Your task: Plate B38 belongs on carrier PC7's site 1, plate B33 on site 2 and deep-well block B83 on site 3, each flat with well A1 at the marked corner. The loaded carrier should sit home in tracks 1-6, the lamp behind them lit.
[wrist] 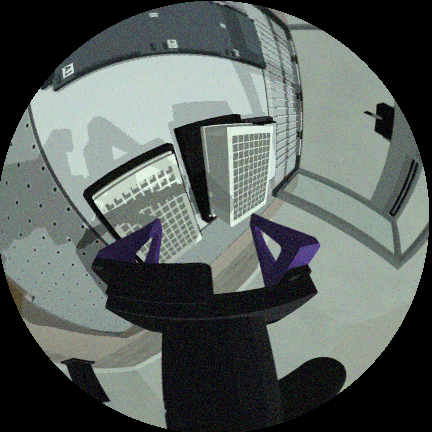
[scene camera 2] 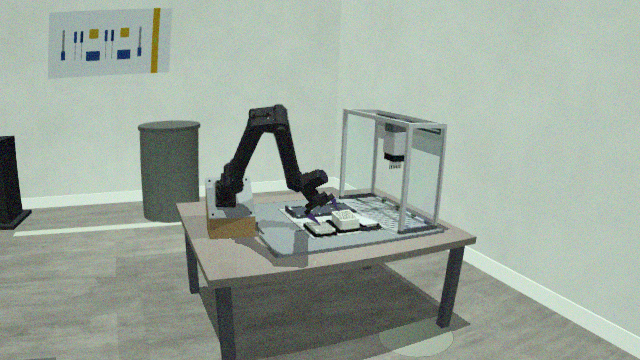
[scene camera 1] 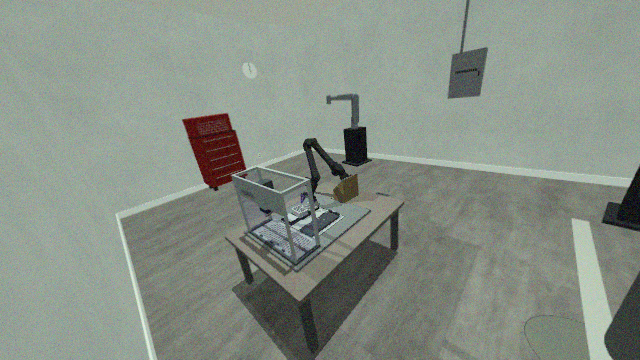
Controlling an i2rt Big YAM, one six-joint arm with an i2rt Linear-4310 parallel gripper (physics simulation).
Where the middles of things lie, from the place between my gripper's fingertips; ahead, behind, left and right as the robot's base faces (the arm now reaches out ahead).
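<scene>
The clear enclosure (scene camera 2: 426, 151) is 180 mm above my hand, 350 mm ahead of it and 190 mm to the left of it. As for the dark carrier plate (wrist: 236, 38), my hand is 40 mm short of it and 40 mm above it, and also 260 mm to the right of it.
</scene>
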